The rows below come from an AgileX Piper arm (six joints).
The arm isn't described. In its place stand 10 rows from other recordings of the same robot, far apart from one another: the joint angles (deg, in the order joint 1, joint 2, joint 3, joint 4, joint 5, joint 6), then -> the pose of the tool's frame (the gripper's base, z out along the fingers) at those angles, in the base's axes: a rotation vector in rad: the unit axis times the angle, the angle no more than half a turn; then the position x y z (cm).
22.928 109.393 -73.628 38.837 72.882 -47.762 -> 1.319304, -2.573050, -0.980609, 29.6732, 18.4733, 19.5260
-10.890 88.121 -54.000 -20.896 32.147 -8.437 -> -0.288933, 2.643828, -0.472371, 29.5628, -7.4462, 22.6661
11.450 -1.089 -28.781 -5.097 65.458 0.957 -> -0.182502, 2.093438, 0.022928, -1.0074, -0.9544, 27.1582
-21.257 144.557 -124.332 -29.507 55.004 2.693 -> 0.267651, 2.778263, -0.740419, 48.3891, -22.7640, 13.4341
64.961 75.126 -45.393 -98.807 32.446 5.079 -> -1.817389, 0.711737, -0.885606, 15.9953, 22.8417, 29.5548
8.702 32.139 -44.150 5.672 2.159 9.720 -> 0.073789, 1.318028, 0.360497, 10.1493, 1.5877, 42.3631
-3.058 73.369 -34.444 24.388 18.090 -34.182 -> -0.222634, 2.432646, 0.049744, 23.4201, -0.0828, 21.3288
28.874 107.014 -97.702 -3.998 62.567 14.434 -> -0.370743, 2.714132, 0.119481, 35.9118, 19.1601, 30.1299
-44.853 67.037 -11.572 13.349 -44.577 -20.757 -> 0.631452, 1.645354, -0.861025, 12.5094, -14.5255, 20.8245
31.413 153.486 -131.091 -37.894 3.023 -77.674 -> -1.960602, 0.606207, -0.991060, 51.4768, 31.0922, 12.9727
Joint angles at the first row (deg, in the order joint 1, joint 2, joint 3, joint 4, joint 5, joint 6):
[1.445 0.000 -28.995 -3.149 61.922 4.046]
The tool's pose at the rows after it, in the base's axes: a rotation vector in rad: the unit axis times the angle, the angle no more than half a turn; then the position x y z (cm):
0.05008, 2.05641, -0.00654, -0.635, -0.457, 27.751
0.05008, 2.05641, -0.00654, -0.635, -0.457, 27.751
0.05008, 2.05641, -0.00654, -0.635, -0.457, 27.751
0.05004, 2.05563, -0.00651, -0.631, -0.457, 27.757
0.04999, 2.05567, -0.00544, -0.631, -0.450, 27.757
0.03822, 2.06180, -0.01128, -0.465, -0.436, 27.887
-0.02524, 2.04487, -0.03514, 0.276, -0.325, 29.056
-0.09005, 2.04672, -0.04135, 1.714, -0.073, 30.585
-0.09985, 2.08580, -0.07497, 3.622, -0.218, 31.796
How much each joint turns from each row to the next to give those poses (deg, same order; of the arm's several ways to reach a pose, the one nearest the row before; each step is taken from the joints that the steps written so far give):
[-0.001 -0.001 -0.001 0.001 0.001 -0.002]
[0.000 0.000 0.000 0.000 0.000 0.000]
[0.000 0.000 0.000 0.000 0.000 0.000]
[0.001 0.001 0.001 -0.002 -0.047 0.002]
[0.001 0.001 -0.001 0.051 0.000 0.001]
[-0.001 0.715 -0.204 0.065 -0.177 -0.638]
[-0.001 3.138 -1.677 0.601 -2.477 -3.410]
[-0.003 5.489 -2.452 1.555 -2.866 -3.555]
[0.003 6.524 -2.450 -1.513 -1.812 -0.227]

